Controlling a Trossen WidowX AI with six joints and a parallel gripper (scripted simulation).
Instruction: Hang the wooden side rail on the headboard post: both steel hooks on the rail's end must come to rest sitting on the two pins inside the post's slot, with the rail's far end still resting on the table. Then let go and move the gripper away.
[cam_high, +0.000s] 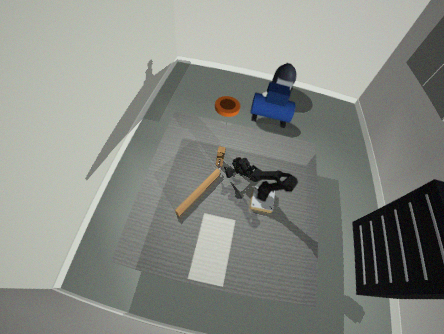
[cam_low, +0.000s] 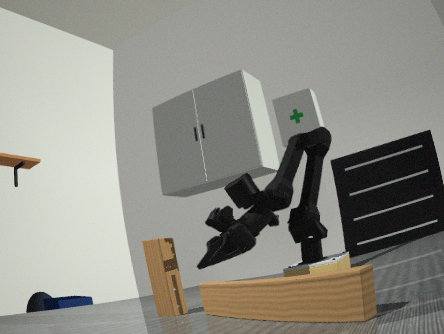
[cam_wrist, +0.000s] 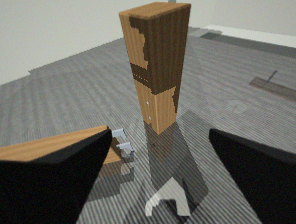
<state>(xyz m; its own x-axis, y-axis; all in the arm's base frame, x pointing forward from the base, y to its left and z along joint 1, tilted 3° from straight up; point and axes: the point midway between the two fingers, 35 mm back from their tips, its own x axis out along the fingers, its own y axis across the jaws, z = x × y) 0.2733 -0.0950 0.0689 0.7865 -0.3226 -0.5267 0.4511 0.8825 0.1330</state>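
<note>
The wooden headboard post is 80 mm ahead of my gripper tip, 40 mm to the right of it and 30 mm below it.
</note>
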